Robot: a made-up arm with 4 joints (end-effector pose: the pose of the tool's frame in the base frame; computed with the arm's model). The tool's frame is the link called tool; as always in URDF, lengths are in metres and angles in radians. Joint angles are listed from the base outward.
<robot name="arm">
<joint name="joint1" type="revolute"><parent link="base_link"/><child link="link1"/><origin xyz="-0.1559 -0.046 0.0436" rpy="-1.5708 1.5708 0"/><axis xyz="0 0 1"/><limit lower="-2.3" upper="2.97" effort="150" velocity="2.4"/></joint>
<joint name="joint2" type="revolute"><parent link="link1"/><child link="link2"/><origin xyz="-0.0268 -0.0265 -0.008" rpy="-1.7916 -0.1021 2.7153"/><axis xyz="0 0 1"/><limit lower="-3.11" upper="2.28" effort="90" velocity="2.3"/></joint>
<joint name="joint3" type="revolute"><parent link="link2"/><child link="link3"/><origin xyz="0.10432 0.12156 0.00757" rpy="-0.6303 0.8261 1.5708"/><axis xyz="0 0 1"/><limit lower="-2.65" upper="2.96" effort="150" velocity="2.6"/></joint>
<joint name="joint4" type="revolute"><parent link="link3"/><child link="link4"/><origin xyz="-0.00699 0.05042 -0.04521" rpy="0.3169 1.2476 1.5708"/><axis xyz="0 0 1"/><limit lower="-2.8" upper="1.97" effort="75" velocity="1.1"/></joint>
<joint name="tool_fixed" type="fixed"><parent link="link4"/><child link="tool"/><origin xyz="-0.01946 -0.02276 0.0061" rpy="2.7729 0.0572 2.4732"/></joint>
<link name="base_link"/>
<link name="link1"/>
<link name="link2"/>
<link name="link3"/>
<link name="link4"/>
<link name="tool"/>
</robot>
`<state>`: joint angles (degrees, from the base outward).
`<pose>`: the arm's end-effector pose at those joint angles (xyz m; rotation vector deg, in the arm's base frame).
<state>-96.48 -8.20 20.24 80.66</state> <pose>-0.2469 -0.0739 -0.0351 84.84 -53.40 -77.99</pose>
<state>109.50 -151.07 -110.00 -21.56</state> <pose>-0.2039 0.1325 -0.0165 63.50 -24.10 6.76</pose>
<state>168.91 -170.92 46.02 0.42</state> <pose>-0.2322 0.0249 0.0738 -54.62 8.71 151.71</pose>
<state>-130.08 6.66 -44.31 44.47</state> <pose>-0.1615 -0.1578 -0.0959 16.29 -91.72 -77.84</pose>
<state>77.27 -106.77 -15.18 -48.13</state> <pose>-0.0765 0.0570 0.0620 -109.59 113.81 59.36</pose>
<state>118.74 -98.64 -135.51 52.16</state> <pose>-0.0703 0.1463 -0.0270 53.51 11.44 -76.65</pose>
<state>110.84 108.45 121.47 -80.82</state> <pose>-0.2757 -0.1838 -0.0153 -0.37 -13.38 -117.02</pose>
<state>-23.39 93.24 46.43 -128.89</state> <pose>-0.1078 -0.1695 0.0565 41.38 -156.34 51.41</pose>
